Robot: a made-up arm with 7 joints. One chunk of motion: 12 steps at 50 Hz.
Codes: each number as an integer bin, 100 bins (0 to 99) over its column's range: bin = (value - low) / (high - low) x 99, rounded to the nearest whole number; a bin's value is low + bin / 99 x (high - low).
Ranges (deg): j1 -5..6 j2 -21..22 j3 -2..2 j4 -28..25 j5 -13..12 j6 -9..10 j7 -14..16
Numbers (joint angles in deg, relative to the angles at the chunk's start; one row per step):
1: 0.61 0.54 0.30 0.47 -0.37 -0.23 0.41
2: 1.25 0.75 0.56 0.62 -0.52 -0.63 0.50
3: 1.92 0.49 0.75 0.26 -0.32 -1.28 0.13
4: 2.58 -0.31 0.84 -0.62 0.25 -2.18 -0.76
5: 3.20 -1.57 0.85 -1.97 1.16 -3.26 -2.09
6: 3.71 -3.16 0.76 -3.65 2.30 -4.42 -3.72
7: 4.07 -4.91 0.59 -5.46 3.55 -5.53 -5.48
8: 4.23 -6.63 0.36 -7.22 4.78 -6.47 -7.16
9: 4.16 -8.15 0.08 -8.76 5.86 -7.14 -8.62
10: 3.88 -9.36 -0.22 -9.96 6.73 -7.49 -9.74
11: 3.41 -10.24 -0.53 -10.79 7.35 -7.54 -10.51
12: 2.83 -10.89 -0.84 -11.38 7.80 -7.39 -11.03
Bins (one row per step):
1: 50 50 57 53 50 46 48
2: 56 50 63 53 49 44 48
3: 62 49 68 53 50 40 47
4: 68 48 70 51 52 36 44
5: 74 45 71 49 56 30 39
6: 78 41 68 45 61 24 34
7: 82 37 64 42 66 18 28
8: 83 33 58 39 70 13 23
9: 82 30 51 36 75 10 18
10: 80 27 44 34 78 8 14
11: 76 25 36 32 81 8 12
12: 70 23 29 31 82 8 10

